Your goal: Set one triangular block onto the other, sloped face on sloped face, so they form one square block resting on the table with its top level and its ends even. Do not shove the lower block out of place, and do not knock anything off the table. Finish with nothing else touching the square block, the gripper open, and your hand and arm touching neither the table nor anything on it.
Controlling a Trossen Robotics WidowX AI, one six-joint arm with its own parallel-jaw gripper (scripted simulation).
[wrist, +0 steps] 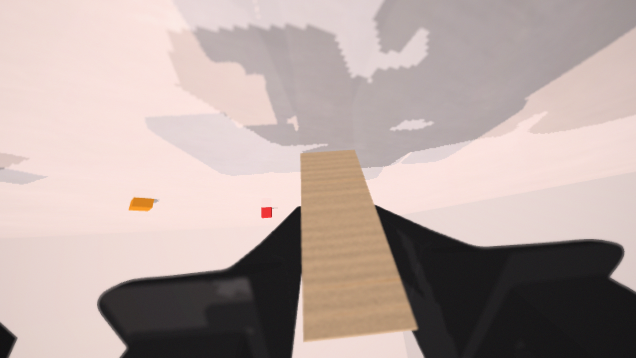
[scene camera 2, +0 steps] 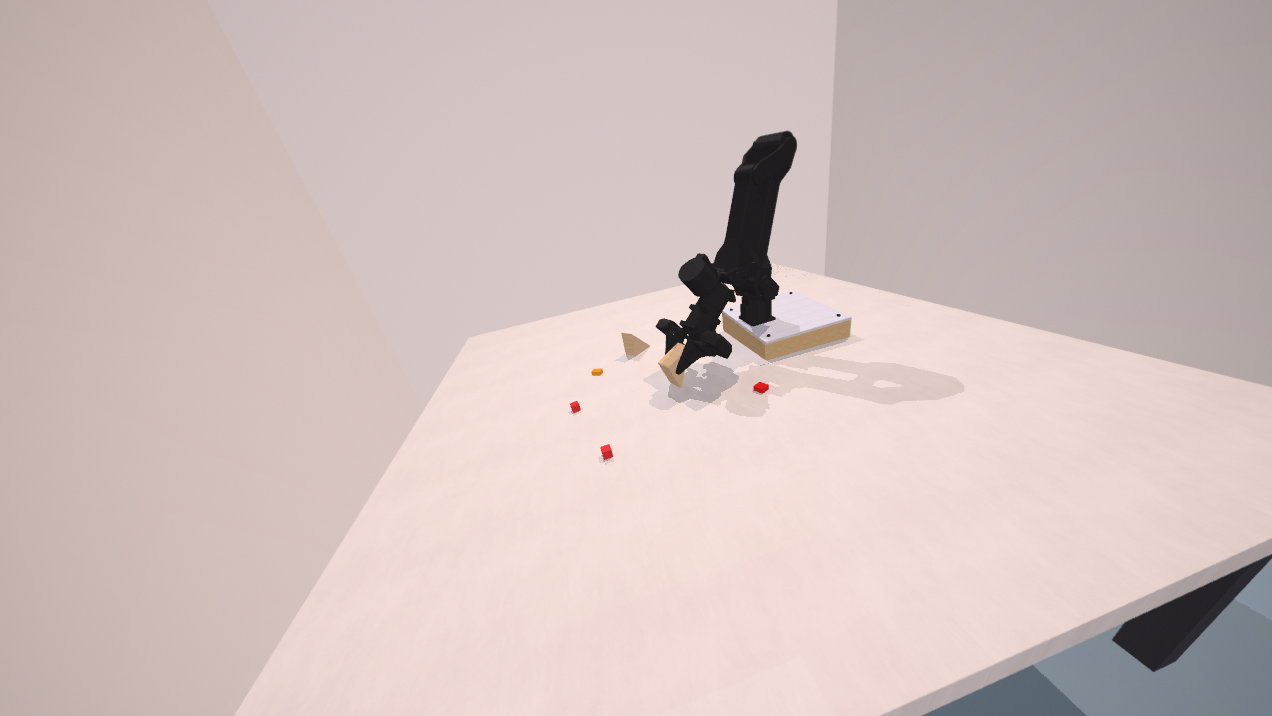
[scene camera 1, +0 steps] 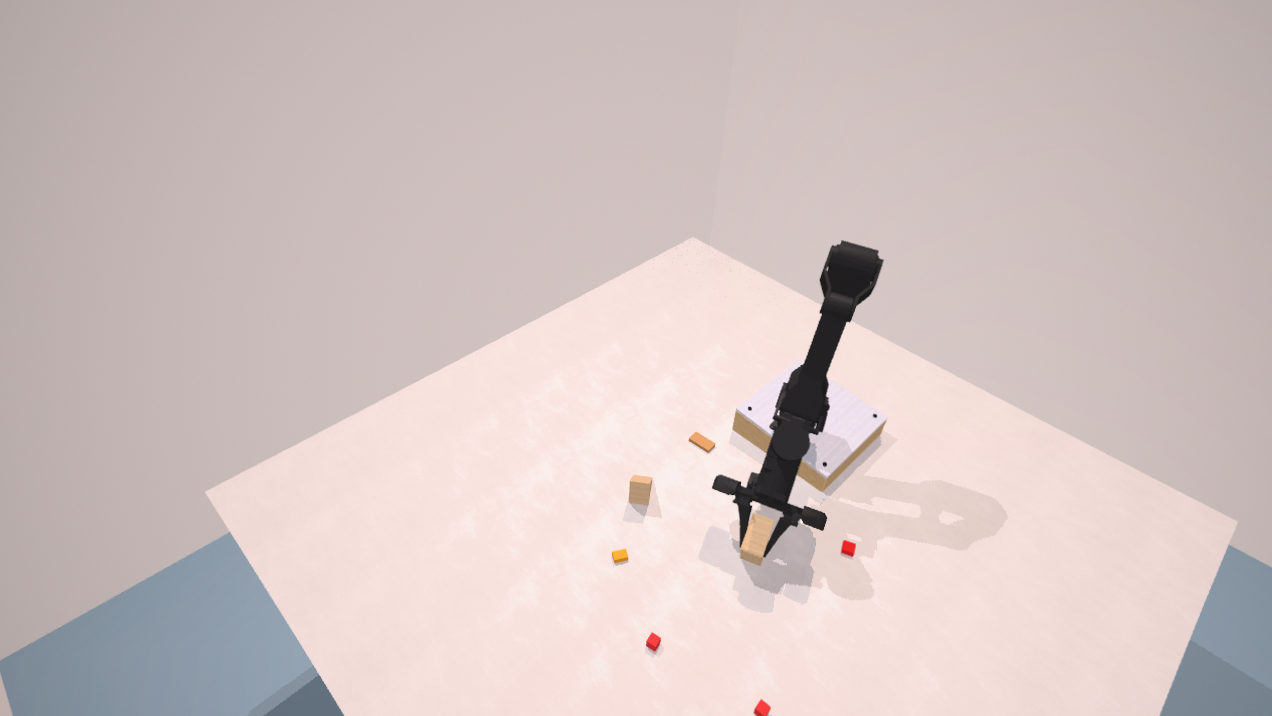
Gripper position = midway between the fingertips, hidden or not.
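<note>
My gripper (scene camera 1: 752, 552) is visible; the same gripper (wrist: 332, 210) appears in the wrist view, and scene camera 2 has it (scene camera 2: 671, 371) too.
</note>
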